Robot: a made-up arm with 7 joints.
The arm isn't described. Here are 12 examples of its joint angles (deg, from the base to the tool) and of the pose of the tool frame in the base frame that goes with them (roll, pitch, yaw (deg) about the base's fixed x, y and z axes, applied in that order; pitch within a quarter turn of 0, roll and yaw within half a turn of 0; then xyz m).
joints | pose
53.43 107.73 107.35 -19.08 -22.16 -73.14 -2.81 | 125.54 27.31 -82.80 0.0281 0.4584 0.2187
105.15 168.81 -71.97 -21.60 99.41 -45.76 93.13 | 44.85 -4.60 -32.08 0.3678 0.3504 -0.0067
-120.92 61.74 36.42 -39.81 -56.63 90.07 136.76 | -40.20 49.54 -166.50 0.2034 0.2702 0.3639
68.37 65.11 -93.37 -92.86 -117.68 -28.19 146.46 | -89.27 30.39 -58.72 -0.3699 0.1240 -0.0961
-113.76 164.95 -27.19 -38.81 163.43 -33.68 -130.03 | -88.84 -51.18 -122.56 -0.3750 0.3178 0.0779
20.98 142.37 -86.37 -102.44 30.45 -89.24 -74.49 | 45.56 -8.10 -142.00 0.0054 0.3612 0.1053
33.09 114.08 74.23 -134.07 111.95 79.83 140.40 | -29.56 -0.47 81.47 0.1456 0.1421 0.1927
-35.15 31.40 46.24 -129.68 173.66 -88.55 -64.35 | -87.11 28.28 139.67 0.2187 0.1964 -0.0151
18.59 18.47 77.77 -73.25 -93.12 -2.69 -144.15 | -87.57 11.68 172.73 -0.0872 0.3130 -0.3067
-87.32 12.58 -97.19 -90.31 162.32 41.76 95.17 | 27.62 58.97 65.35 0.3121 -0.2297 -0.1283
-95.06 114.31 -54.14 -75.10 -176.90 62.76 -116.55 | 102.97 -18.97 -151.49 0.1265 0.3335 0.2628
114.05 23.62 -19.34 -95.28 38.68 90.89 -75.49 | -106.40 26.12 -52.22 -0.3884 -0.0304 -0.0685
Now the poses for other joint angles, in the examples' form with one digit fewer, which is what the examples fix.
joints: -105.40 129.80 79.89 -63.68 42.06 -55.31 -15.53
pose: -39.4 16.6 -40.7 -0.317 0.334 0.065
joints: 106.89 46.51 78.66 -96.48 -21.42 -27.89 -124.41
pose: -67.9 14.2 137.6 -0.199 0.313 0.130
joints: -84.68 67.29 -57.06 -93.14 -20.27 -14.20 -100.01
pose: -99.2 44.9 21.7 0.373 0.085 0.122
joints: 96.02 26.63 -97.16 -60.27 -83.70 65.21 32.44
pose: -25.7 -3.9 -86.9 -0.446 -0.147 0.021
